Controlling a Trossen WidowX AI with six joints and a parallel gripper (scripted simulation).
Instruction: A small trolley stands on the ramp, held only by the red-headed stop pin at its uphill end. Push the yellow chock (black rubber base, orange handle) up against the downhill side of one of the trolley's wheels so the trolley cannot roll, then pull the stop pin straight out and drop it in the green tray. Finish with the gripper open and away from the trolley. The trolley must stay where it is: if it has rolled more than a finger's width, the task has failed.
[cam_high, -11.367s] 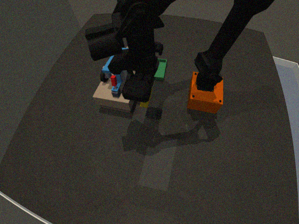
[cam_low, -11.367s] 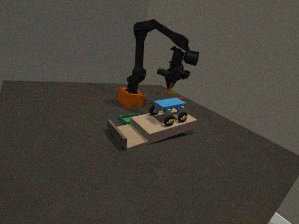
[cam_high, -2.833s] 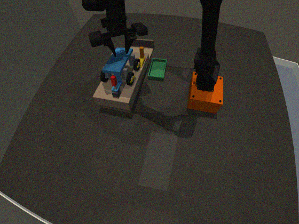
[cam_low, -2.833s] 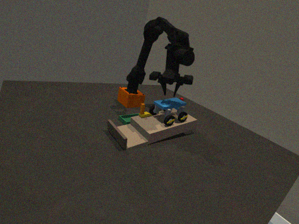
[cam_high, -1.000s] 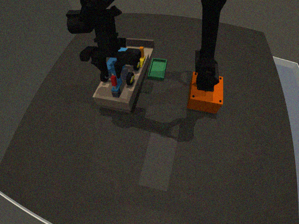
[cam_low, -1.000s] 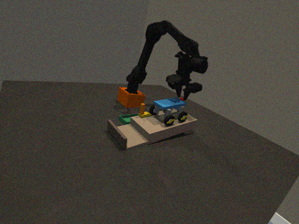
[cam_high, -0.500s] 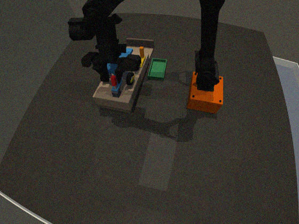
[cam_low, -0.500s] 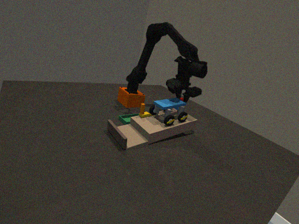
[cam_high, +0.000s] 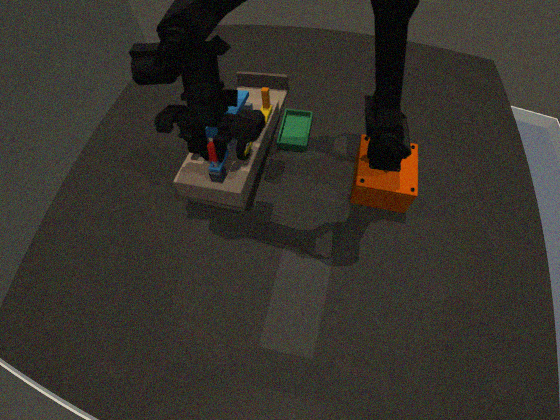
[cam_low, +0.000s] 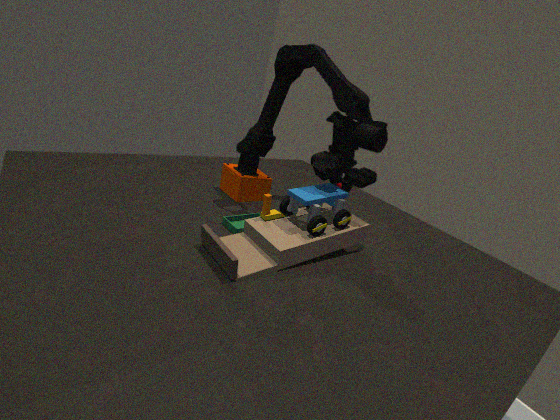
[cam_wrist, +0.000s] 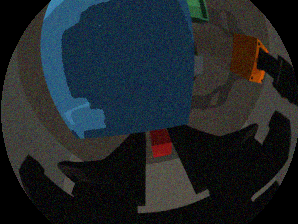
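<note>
The yellow chock is 50 mm behind my gripper tip, 180 mm to the right of it and 50 mm below it. Also, from my gripper tip: red-headed stop pin (right at my gripper tip); then trolley (10 mm ahead, 100 mm to the right, 20 mm below); then raised lip (360 mm to the right, 100 mm below).
</note>
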